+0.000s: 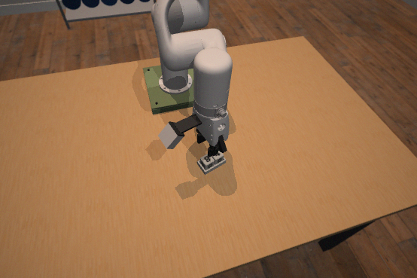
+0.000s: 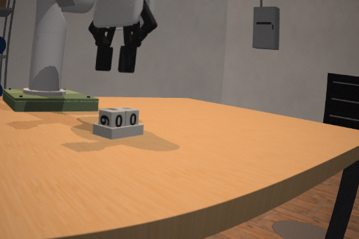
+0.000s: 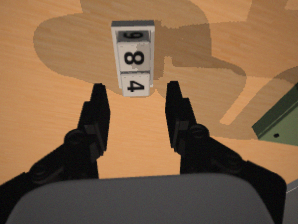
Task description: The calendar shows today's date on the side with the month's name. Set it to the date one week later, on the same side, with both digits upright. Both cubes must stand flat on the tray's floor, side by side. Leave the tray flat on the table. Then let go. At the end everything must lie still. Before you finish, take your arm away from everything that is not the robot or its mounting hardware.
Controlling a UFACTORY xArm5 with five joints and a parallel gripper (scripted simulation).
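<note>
Now: the digit cube 9 cm below my hand. From my hand the other things lie so: tray: 2 cm to the left, 11 cm below.
</note>
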